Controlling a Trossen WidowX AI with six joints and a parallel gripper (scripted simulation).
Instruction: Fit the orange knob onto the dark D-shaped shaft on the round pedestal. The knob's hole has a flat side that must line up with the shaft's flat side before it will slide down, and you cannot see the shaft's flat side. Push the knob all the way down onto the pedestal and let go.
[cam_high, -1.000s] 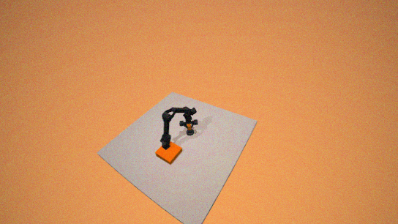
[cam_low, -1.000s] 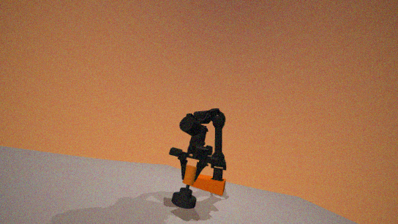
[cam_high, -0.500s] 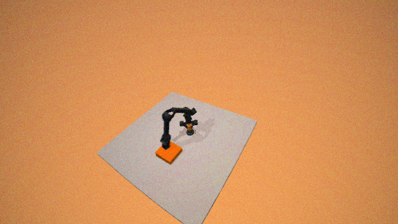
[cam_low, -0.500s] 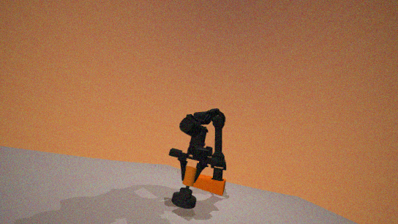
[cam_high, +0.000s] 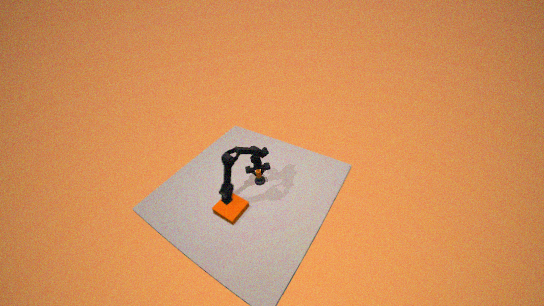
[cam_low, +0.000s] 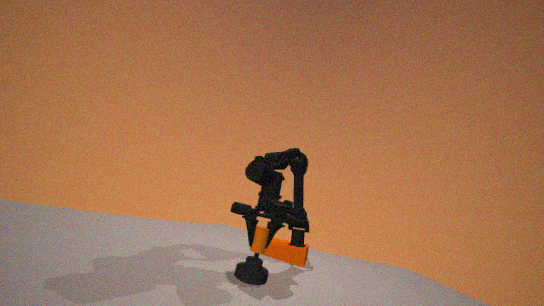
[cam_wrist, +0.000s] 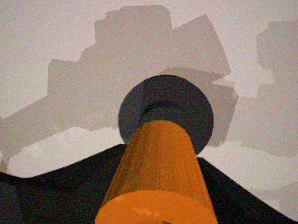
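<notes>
Now: gripper tip 20 mm below the orange knob. From my gripper tip the other things lie so: round pedestal: 40 mm below.
</notes>
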